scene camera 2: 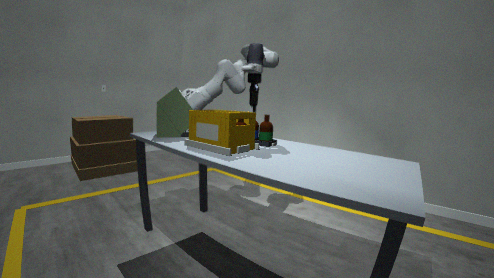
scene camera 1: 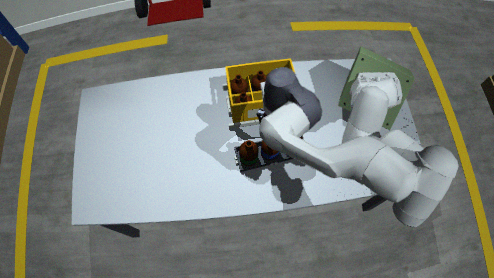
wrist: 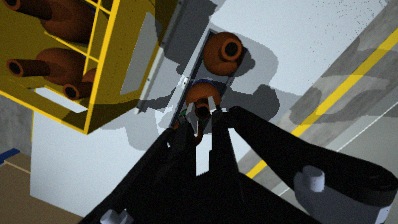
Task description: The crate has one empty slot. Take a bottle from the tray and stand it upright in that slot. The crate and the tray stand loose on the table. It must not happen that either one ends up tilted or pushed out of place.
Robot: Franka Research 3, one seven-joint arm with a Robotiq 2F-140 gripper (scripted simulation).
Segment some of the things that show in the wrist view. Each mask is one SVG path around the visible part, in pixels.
My gripper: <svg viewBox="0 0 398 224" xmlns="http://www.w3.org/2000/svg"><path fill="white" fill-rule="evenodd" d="M78 223L384 224L398 191L398 179L392 172L380 165L310 144L240 106L233 106L229 109L229 112L223 112L220 105L215 105L213 97L210 96L208 97L208 103L212 116L212 150L209 151L208 171L198 176L189 176L196 175L196 136L198 135L199 121L195 114L195 105L190 103L186 114L176 118L179 124L178 128L173 129L173 127L165 129L115 189ZM229 128L234 128L239 136L275 174L295 192L296 200L308 214L250 177L238 172L239 169L228 131Z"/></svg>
A yellow crate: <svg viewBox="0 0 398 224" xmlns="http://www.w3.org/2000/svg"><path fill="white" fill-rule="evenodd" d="M0 94L85 135L94 132L137 106L178 0L114 0L113 5L111 5L109 0L98 0L98 4L94 3L93 0L80 0L96 9L89 45L70 42L50 33L38 18L10 10L0 0ZM7 60L35 60L40 51L53 47L72 48L87 56L83 75L88 70L97 68L91 98L87 97L73 102L88 110L76 113L29 90L45 87L68 99L62 91L63 86L51 83L42 76L13 76L6 66Z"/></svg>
A bottle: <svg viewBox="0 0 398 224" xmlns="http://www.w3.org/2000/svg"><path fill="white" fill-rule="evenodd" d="M200 79L195 81L188 90L186 106L188 108L190 103L194 103L196 116L200 119L207 119L211 116L208 97L212 96L215 105L220 105L221 96L211 81Z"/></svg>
A dark tray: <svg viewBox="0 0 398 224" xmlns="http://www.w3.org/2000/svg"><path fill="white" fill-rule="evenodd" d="M212 116L209 116L207 119L203 119L203 131ZM216 31L208 30L169 128L174 127L177 121L176 118L184 109L187 109L186 94L195 81L200 79L211 81L218 89L222 98L237 71L227 76L217 76L205 68L203 50L207 41L218 33Z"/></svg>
A bottle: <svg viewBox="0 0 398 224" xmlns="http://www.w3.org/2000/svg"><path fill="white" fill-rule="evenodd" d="M219 32L207 41L203 50L203 63L210 73L217 76L227 76L235 72L241 65L244 57L244 47L239 37L235 34Z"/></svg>
